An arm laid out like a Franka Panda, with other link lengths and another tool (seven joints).
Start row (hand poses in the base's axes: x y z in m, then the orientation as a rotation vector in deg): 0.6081, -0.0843, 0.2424, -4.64, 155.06, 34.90
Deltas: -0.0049, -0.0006, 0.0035, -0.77, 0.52, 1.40; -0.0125, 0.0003, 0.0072, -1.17, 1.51, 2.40; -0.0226, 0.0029, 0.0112, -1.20, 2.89, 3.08; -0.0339, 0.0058, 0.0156, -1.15, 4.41, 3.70; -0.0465, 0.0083, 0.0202, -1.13, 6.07, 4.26; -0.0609, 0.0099, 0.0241, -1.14, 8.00, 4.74; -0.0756, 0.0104, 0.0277, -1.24, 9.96, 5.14; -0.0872, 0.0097, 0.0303, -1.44, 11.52, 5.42; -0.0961, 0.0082, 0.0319, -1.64, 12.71, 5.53; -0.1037, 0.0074, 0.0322, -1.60, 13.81, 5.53; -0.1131, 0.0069, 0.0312, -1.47, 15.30, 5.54; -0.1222, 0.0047, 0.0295, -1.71, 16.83, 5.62; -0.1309, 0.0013, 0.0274, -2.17, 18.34, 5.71; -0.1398, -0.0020, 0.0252, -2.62, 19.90, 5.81; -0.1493, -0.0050, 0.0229, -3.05, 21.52, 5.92
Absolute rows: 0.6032, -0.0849, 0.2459, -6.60, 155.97, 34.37; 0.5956, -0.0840, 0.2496, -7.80, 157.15, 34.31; 0.5855, -0.0814, 0.2536, -8.37, 158.57, 34.74; 0.5742, -0.0785, 0.2580, -8.81, 160.08, 35.29; 0.5616, -0.0760, 0.2626, -9.13, 161.73, 35.80; 0.5472, -0.0744, 0.2665, -9.28, 163.65, 36.31; 0.5325, -0.0739, 0.2701, -9.34, 165.62, 36.68; 0.5209, -0.0746, 0.2727, -9.36, 167.22, 36.78; 0.5120, -0.0761, 0.2743, -9.23, 168.46, 36.76; 0.5044, -0.0769, 0.2746, -8.91, 169.51, 37.03; 0.4950, -0.0774, 0.2736, -8.45, 170.92, 37.52; 0.4859, -0.0796, 0.2719, -8.19, 172.49, 37.49; 0.4772, -0.0830, 0.2698, -8.00, 174.12, 37.12; 0.4683, -0.0863, 0.2676, -7.81, 175.79, 36.78; 0.4588, -0.0893, 0.2653, 7.49, -174.81, -35.91
